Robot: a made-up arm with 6 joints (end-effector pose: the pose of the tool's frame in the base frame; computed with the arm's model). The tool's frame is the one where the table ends.
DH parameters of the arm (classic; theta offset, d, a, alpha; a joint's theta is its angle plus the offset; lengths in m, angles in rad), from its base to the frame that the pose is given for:
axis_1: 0 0.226 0 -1.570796
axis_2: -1.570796 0 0.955 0
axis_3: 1.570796 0.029 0 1.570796
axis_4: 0 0.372 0 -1.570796
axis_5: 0 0 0 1.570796
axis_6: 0 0.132 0 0
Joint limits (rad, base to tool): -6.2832..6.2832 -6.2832..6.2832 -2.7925..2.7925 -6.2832..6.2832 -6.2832..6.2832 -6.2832..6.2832
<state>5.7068 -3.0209 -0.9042 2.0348 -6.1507 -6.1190</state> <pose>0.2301 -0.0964 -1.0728 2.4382 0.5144 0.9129</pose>
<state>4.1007 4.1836 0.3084 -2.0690 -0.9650 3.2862</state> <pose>0.8324 0.9702 -0.3029 -1.2488 0.7844 -1.4999</pose>
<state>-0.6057 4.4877 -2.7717 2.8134 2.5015 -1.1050</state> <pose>-0.5090 0.4187 0.0486 -0.9162 0.0976 1.5120</pose>
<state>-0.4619 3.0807 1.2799 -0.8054 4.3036 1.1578</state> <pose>-0.1388 0.1990 -0.9161 1.7628 1.6352 1.3641</pose>
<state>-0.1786 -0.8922 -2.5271 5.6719 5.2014 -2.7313</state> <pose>-0.5072 0.1890 0.4342 -2.2252 -0.1401 -1.6386</pose>
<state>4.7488 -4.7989 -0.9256 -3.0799 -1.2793 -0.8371</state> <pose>0.0832 -1.2735 0.5892 1.7757 -0.6181 0.6021</pose>
